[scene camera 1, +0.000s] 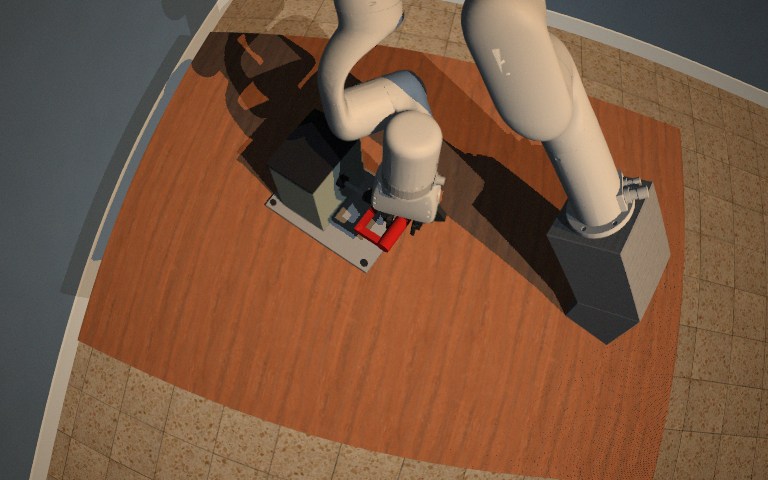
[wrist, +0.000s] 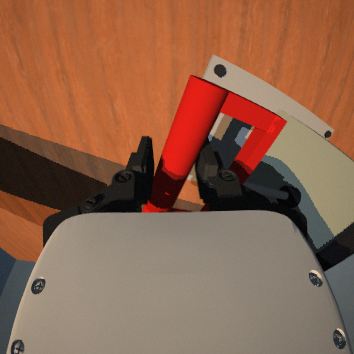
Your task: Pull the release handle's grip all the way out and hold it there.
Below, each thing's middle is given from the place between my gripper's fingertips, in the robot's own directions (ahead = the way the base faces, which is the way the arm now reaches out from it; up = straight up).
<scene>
Right now my hand is 120 mm short of the grey base plate (scene camera 1: 339, 236), 80 mm above it and 70 mm to the left of it.
</scene>
